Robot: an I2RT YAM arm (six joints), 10 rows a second.
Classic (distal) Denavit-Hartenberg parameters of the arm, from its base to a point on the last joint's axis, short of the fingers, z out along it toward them. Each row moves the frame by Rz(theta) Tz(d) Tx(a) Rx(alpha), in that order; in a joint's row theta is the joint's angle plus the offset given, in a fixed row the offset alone. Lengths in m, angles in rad.
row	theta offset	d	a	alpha
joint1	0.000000	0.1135	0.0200	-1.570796
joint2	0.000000	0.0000	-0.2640	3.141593
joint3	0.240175	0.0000	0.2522	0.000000
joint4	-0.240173	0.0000	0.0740	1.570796
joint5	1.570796	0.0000	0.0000	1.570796
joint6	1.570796	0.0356	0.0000	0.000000
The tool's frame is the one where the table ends.
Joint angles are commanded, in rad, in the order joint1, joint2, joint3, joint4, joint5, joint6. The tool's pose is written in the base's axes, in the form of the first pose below.
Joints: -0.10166 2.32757 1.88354 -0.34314 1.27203 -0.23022
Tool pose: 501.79 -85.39 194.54 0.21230 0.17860 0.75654 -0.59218
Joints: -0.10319 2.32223 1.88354 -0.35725 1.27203 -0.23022
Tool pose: 500.38 -86.02 196.31 0.20846 0.17669 0.75759 -0.59278
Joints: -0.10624 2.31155 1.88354 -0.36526 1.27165 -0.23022
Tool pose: 498.74 -87.40 201.01 0.20866 0.17854 0.75706 -0.59283
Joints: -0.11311 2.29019 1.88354 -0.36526 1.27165 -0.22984
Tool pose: 496.16 -90.60 211.36 0.21496 0.18732 0.75345 -0.59246
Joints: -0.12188 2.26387 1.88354 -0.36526 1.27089 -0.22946
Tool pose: 492.64 -94.61 224.02 0.22273 0.19802 0.74900 -0.59176
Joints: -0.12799 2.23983 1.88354 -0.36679 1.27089 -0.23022
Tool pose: 489.20 -97.25 235.44 0.22933 0.20631 0.74510 -0.59133
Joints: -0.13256 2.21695 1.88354 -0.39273 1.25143 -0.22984
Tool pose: 484.96 -98.76 244.24 0.23052 0.20383 0.75013 -0.58534
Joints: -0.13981 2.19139 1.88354 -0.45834 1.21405 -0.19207
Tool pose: 478.02 -100.96 251.29 0.23047 0.20352 0.76135 -0.57079
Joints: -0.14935 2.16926 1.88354 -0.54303 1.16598 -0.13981
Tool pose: 469.94 -103.80 255.26 0.22560 0.20331 0.77706 -0.55132
